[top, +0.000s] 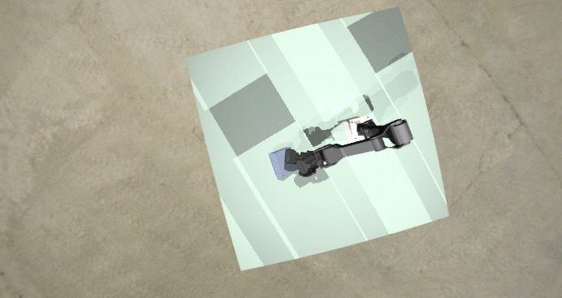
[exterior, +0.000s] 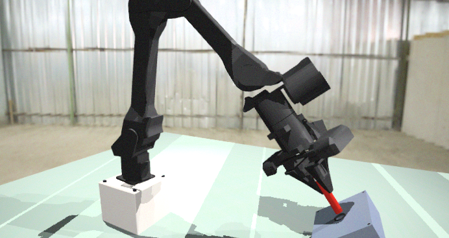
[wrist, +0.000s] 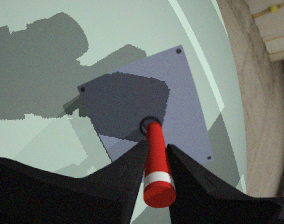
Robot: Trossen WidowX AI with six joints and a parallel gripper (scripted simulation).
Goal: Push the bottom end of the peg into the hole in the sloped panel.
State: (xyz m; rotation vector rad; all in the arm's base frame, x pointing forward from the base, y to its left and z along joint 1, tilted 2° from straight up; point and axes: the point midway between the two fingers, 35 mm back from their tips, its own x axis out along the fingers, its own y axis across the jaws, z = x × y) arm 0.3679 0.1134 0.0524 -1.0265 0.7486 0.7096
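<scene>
The red round peg lies 1 cm behind my gripper tip and 1 cm above it. Also, from my gripper tip: sloped panel 7 cm below, 4 cm ahead, 1 cm to the left.
</scene>
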